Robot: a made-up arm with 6 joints. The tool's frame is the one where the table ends. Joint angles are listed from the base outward.
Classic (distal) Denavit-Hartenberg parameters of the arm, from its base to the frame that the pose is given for. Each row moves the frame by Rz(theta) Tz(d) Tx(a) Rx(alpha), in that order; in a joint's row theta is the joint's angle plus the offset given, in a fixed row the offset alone. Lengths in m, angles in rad.
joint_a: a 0, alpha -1.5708, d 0.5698, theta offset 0
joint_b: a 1.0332, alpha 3.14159, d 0, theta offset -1.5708
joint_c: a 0, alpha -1.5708, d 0, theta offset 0
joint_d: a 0, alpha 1.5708, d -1.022, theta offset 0
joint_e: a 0, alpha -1.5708, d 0.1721, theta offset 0
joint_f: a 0, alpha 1.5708, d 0, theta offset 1.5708
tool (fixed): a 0, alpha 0, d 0, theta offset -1.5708
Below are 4 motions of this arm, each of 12 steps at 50 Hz.
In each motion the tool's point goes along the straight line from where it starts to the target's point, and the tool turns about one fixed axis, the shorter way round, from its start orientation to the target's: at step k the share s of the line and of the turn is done. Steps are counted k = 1, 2, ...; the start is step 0. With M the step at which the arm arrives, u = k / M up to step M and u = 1 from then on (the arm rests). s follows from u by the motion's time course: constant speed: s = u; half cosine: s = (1 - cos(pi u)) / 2; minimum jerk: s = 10 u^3 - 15 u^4 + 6 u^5.
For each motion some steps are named. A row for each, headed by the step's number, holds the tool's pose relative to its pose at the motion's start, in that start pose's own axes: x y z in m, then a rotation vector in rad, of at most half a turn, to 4 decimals.
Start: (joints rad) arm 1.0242 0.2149 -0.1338 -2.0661 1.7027 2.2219
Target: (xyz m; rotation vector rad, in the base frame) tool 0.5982 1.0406 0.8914 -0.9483 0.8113 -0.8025
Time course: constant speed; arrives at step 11
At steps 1, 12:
1: 0.0094 0.0172 -0.0002 -0.0028 0.0105 -0.0224
12: 0.1033 0.1887 -0.0025 -0.0305 0.1152 -0.2461

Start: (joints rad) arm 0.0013 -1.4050 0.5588 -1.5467 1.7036 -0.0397
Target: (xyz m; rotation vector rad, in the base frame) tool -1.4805 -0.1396 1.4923 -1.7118 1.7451 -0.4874
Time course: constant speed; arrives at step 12
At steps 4, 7, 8, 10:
4: 0.0532 0.1040 0.0394 0.0992 -0.0181 0.0036
7: 0.0931 0.1821 0.0690 0.1736 -0.0317 0.0063
8: 0.1064 0.2081 0.0788 0.1984 -0.0362 0.0072
10: 0.1331 0.2601 0.0986 0.2480 -0.0453 0.0090

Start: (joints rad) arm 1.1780 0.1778 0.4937 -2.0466 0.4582 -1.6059
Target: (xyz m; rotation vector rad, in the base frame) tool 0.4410 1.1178 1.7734 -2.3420 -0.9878 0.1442
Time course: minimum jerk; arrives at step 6
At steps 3, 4, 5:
3: 0.0120 0.0188 -0.0202 0.0001 0.0184 -0.0054
4: 0.0190 0.0296 -0.0320 0.0002 0.0291 -0.0086
5: 0.0232 0.0362 -0.0390 0.0003 0.0356 -0.0105

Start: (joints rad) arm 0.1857 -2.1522 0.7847 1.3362 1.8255 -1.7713
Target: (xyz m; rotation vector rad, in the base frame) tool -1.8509 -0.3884 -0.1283 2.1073 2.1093 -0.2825
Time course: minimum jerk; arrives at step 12
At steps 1, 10, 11, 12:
1: 0.0002 0.0003 0.0008 -0.0016 0.0002 -0.0002
10: 0.0471 0.0613 0.1497 -0.3115 0.0308 -0.0337
11: 0.0486 0.0632 0.1544 -0.3213 0.0318 -0.0348
12: 0.0489 0.0635 0.1552 -0.3230 0.0320 -0.0350

